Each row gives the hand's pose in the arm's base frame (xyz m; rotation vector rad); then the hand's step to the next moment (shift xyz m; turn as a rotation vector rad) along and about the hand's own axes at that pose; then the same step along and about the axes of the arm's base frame.
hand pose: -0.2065 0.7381 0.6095 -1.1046 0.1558 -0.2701
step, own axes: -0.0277 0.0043 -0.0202 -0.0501 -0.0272 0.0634
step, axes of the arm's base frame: -0.0311 -0.0075 -0.0131 -0.0354 0.0576 0.0520
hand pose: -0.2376 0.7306 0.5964 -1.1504 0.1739 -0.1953
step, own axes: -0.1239 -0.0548 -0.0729 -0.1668 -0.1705 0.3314
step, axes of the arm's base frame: -0.1409 -0.0563 0.0257 -0.0944 0.2668 0.2943
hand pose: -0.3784 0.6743 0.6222 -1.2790 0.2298 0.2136
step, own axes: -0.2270 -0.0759 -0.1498 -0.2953 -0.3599 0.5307
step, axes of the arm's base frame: -0.2034 -0.1716 0.0943 -0.1535 0.4027 0.5592
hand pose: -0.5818 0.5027 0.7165 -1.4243 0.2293 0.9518
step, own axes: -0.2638 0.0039 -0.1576 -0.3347 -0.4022 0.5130
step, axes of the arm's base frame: -0.1064 -0.2522 0.1397 -0.1430 0.3761 0.6124
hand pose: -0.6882 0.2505 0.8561 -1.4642 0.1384 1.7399
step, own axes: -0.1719 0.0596 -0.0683 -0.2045 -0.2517 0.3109
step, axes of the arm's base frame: 0.0083 -0.1657 0.1013 -0.0816 0.2322 0.3759
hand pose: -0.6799 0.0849 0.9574 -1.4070 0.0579 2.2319
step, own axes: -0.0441 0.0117 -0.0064 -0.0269 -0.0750 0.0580
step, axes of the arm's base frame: 0.0154 -0.0291 0.0322 -0.0070 0.0722 0.0667
